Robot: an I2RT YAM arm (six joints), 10 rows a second.
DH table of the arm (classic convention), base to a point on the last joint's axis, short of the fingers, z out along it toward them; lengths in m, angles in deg. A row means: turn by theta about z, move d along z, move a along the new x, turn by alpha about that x. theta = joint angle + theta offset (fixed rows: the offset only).
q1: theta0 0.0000; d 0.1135; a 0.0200; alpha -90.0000
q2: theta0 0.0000; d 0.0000; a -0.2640; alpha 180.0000
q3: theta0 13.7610; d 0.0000; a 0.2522; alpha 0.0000
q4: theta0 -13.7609; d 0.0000; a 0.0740; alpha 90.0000
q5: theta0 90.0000; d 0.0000; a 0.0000; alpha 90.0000
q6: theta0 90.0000; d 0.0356; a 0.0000; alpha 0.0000
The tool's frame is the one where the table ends.
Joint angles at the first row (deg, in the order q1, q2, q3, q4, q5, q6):
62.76, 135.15, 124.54, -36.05, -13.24, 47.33
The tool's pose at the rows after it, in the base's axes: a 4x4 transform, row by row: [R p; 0 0 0 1], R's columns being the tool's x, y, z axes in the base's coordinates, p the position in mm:
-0.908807 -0.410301 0.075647 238.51; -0.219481 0.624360 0.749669 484.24; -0.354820 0.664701 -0.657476 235.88; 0 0 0 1
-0.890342 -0.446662 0.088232 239.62; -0.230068 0.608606 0.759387 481.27; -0.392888 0.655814 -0.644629 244.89; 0 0 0 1
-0.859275 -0.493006 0.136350 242.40; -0.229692 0.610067 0.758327 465.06; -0.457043 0.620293 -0.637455 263.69; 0 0 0 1
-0.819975 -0.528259 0.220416 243.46; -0.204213 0.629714 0.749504 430.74; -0.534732 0.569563 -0.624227 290.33; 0 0 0 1
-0.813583 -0.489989 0.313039 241.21; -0.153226 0.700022 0.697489 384.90; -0.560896 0.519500 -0.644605 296.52; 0 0 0 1
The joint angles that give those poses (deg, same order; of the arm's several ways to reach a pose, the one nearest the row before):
62.73, 135.67, 124.62, -32.12, -16.03, 47.38
62.50, 134.63, 124.52, -31.95, -15.81, 45.26
61.53, 130.42, 121.32, -31.97, -13.98, 41.73
59.75, 121.86, 113.07, -30.66, -10.79, 38.05
57.42, 112.01, 100.34, -28.77, -6.42, 37.36

